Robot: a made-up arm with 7 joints. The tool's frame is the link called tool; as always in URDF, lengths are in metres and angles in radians.
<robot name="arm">
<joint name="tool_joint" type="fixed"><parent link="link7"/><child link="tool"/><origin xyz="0 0 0"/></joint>
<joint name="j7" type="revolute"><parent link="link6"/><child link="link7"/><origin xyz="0 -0.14 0" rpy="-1.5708 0 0"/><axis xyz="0 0 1"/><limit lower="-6.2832" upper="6.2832" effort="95" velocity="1.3"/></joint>
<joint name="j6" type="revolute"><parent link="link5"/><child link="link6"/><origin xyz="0 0 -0.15" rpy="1.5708 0 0"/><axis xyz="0 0 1"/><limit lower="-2.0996" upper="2.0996" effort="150" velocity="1.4"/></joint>
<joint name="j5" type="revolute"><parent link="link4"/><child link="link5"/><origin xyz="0 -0.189 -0.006" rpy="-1.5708 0 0"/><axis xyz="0 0 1"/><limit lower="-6.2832" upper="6.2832" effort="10" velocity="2.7"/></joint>
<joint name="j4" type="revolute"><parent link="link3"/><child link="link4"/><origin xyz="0 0.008 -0.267" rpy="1.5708 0 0"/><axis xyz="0 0 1"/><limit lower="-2.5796" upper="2.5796" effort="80" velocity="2.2"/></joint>
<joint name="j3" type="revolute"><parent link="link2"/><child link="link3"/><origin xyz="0 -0.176 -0.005" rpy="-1.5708 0 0"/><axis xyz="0 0 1"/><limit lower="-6.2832" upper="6.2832" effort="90" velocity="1.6"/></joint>
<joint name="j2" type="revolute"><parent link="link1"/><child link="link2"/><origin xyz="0 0.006 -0.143" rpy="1.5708 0 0"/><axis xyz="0 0 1"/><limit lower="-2.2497" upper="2.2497" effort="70" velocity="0.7"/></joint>
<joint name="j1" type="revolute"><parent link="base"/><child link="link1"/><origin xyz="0 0 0.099" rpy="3.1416 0 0"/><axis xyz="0 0 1"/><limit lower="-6.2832" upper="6.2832" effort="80" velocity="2.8"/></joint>
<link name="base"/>
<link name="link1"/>
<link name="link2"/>
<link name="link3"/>
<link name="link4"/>
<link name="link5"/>
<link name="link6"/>
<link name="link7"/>
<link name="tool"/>
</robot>
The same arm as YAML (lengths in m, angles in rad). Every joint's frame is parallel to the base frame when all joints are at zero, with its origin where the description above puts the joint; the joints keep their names.
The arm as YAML. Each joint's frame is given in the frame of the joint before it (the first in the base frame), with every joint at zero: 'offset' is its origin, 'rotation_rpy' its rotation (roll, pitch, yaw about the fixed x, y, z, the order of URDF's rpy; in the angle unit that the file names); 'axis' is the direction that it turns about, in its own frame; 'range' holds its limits. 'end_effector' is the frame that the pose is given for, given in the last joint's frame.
length_unit: m
angle_unit: rad
chain:
  - id: j1
    offset: [0.0, 0.0, 0.099]
    rotation_rpy: [0.0, 0.0, 0.0]
    axis: "-z"
    range: [-6.2832, 6.2832]
  - id: j2
    offset: [0.0, -0.006, 0.143]
    rotation_rpy: [0.0, 0.0, 0.0]
    axis: "+y"
    range: [-2.2497, 2.2497]
  - id: j3
    offset: [0.0, -0.005, 0.176]
    rotation_rpy: [0.0, 0.0, 0.0]
    axis: "-z"
    range: [-6.2832, 6.2832]
  - id: j4
    offset: [0.0, -0.008, 0.267]
    rotation_rpy: [0.0, 0.0, 0.0]
    axis: "+y"
    range: [-2.5796, 2.5796]
  - id: j5
    offset: [0.0, -0.006, 0.189]
    rotation_rpy: [0.0, 0.0, 0.0]
    axis: "-z"
    range: [-6.2832, 6.2832]
  - id: j6
    offset: [0.0, 0.0, 0.15]
    rotation_rpy: [0.0, 0.0, 0.0]
    axis: "+y"
    range: [-2.0996, 2.0996]
  - id: j7
    offset: [0.0, 0.0, 0.14]
    rotation_rpy: [0.0, 0.0, 0.0]
    axis: "-z"
    range: [-6.2832, 6.2832]
end_effector:
  offset: [0.0, 0.0, 0.0]
  rotation_rpy: [-3.1416, 0.0, 0.0]

